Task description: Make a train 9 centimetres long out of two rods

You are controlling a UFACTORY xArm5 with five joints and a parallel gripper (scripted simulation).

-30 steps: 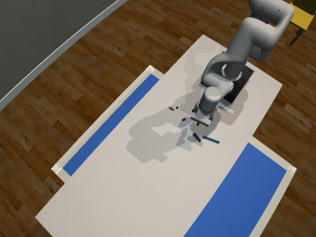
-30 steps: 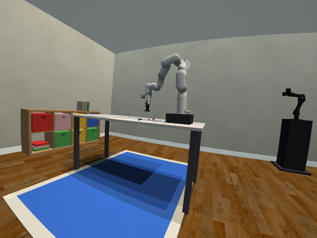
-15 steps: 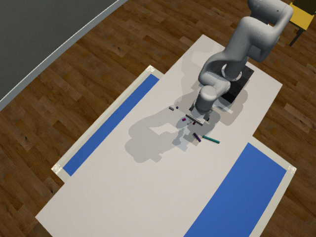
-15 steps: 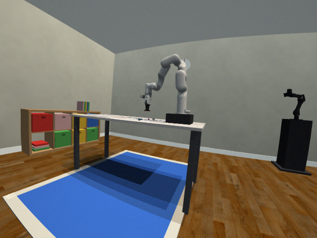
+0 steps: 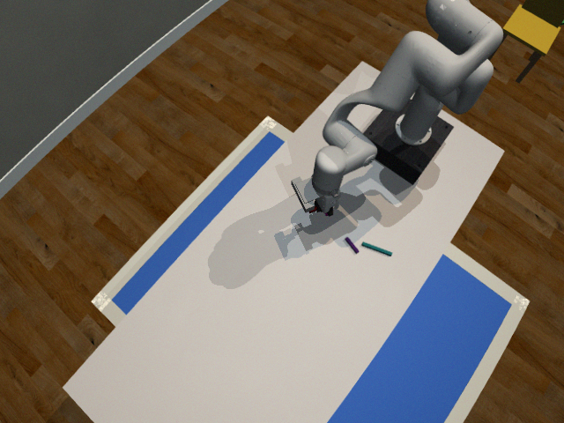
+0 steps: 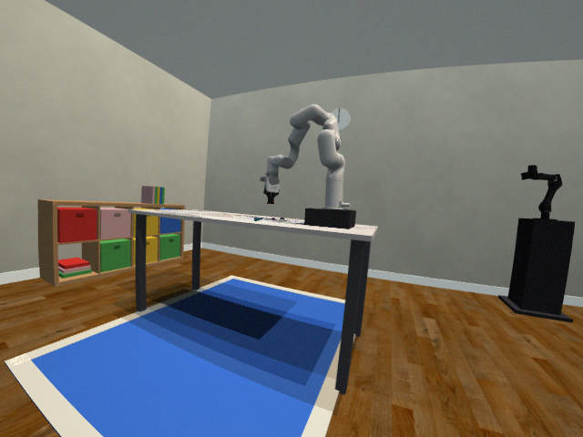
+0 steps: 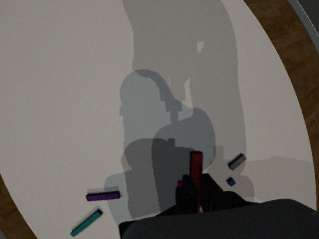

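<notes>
My gripper is now 120 mm above the magenta rod, 40 mm past it and 20 mm to the right of it. Also, from my hand: blue rod 120 mm below, 70 mm behind, 60 mm to the right; grey rod 120 mm below, 80 mm to the right, 40 mm behind; red rod 20 mm below.
</notes>
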